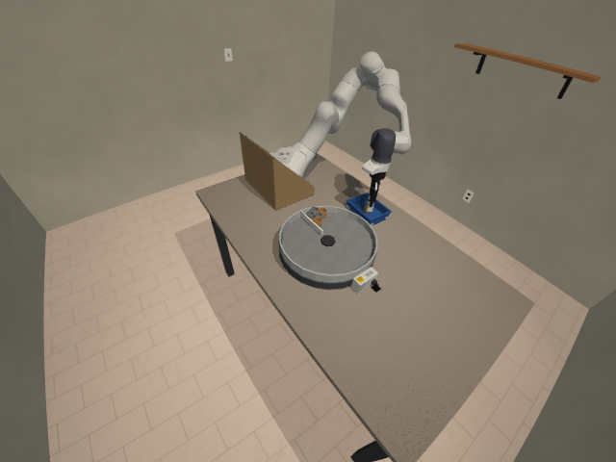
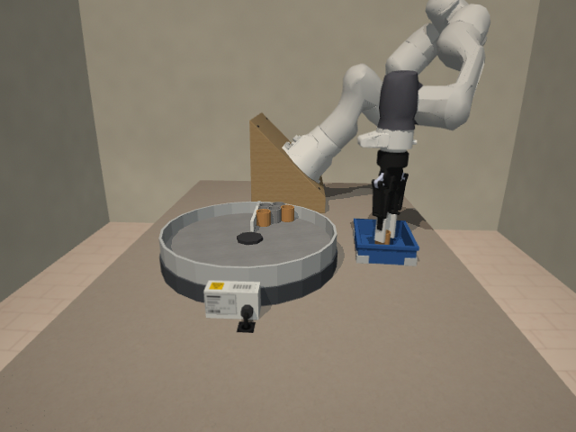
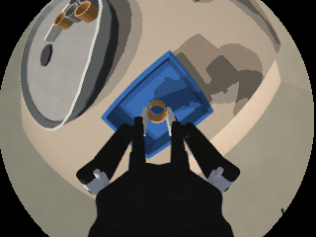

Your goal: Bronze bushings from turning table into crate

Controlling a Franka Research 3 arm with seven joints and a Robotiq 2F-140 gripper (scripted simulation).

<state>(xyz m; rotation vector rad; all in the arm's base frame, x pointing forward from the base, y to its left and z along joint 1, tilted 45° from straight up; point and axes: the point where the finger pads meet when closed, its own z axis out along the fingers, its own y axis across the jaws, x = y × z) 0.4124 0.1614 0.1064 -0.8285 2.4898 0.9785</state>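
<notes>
The blue crate lies 4 cm below my hand. The rest, counted from my hand: grey turning table (4 cm ahead, 35 cm to the right, 1 cm below).
</notes>
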